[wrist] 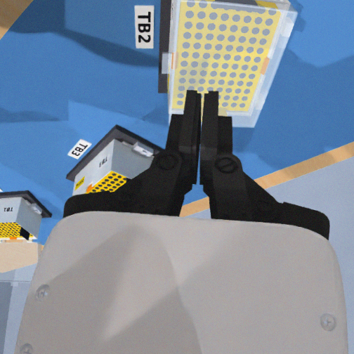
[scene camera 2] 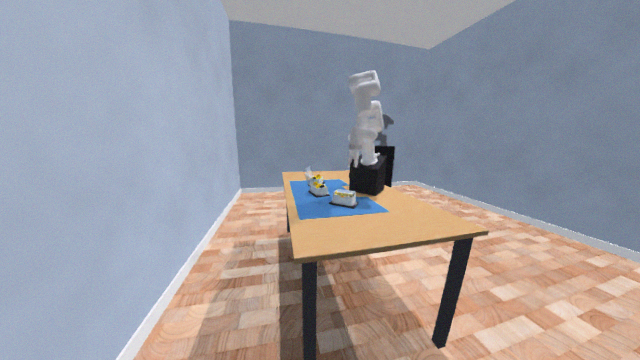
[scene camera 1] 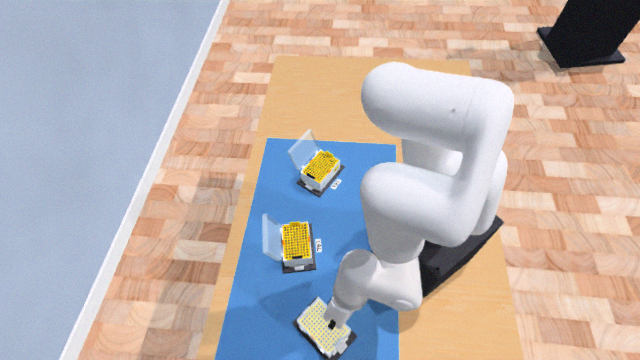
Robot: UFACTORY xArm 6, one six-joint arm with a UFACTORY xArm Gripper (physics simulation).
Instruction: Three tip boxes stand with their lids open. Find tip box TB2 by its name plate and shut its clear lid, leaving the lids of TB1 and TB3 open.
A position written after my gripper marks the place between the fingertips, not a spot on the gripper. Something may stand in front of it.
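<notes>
My gripper's in sight at [wrist: 202, 111]. I'm also seeing a clear lid [scene camera 1: 306, 146], another clear lid [scene camera 1: 271, 230], and then there's a further clear lid [scene camera 1: 312, 321]. The blue mat's there too, at [scene camera 1: 263, 303] and [wrist: 76, 76].
</notes>
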